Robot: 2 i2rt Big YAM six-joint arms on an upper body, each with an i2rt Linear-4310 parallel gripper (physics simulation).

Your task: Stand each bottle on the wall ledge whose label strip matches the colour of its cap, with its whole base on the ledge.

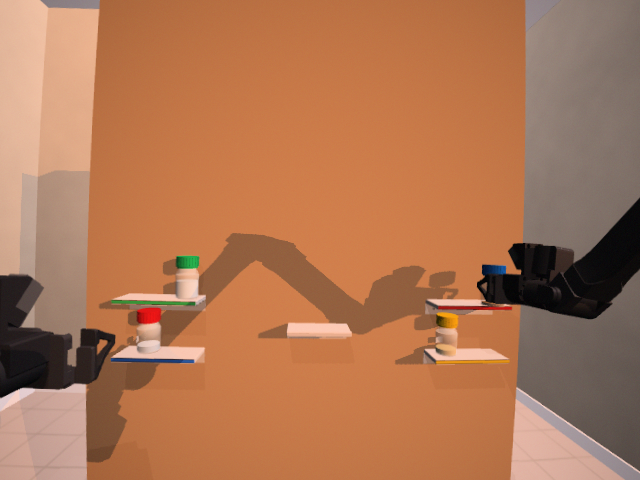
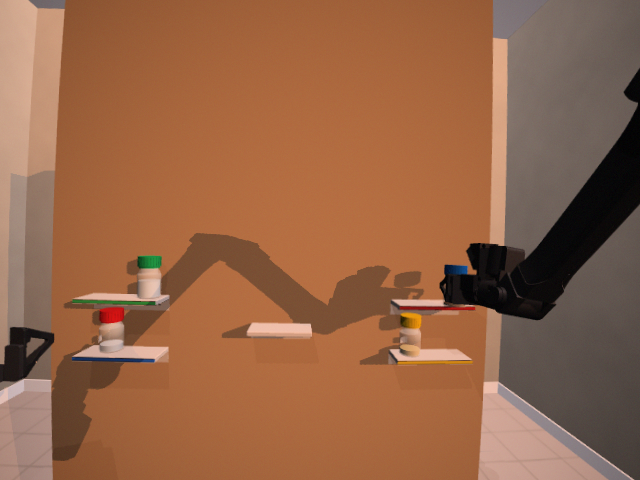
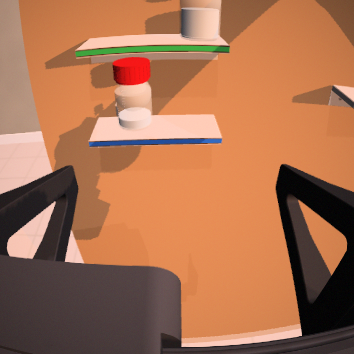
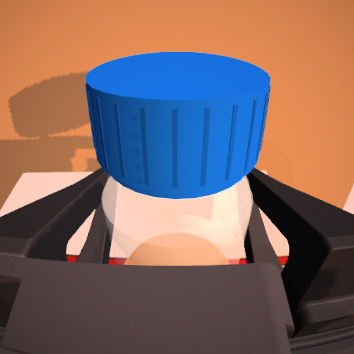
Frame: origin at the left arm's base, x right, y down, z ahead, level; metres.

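Where they show: left gripper, between the fingertips: (image 1: 83, 338) (image 2: 23, 336) (image 3: 176, 175); right gripper, between the fingertips: (image 1: 487, 285) (image 2: 450, 285).
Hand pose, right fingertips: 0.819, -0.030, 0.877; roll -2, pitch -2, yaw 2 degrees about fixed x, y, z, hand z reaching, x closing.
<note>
Each offset is from my right fingertips to the top centre of the thing, as dx, dy, dz. "spot": to the spot under its first point.
My right gripper (image 1: 484, 288) (image 2: 447, 289) (image 4: 176, 174) is shut on the upright blue-capped bottle {+0.001, -0.056, -0.021} (image 1: 493, 269) (image 2: 455, 269) (image 4: 177, 125), at the front of the red-strip ledge {-0.036, +0.051, +0.031} (image 1: 447, 303) (image 2: 413, 303) (image 4: 37, 197); I cannot tell if its base touches. The green-capped bottle {-0.771, -0.054, +0.031} (image 1: 187, 281) (image 2: 149, 281) (image 3: 200, 22) stands on the green-strip ledge {spot: -0.866, +0.052, +0.010} (image 1: 144, 298). The red-capped bottle {-0.868, +0.087, +0.039} (image 1: 148, 330) (image 2: 111, 330) (image 3: 132, 95) stands on the blue-strip ledge {-0.836, +0.192, +0.031} (image 1: 178, 354) (image 3: 185, 127). The yellow-capped bottle {-0.090, +0.087, +0.034} (image 1: 446, 333) (image 2: 410, 333) stands on the yellow-strip ledge {spot: +0.001, +0.191, +0.019} (image 1: 480, 355). My left gripper (image 3: 176, 175) is open, below and in front of the blue-strip ledge.
An unmarked white ledge {-0.436, +0.121, +0.031} (image 1: 318, 329) (image 2: 279, 329) sits in the middle of the orange wall (image 1: 310, 155) (image 2: 273, 155), with no bottle on it. The yellow-strip ledge lies right below the red-strip ledge, and the blue-strip ledge below the green-strip one.
</note>
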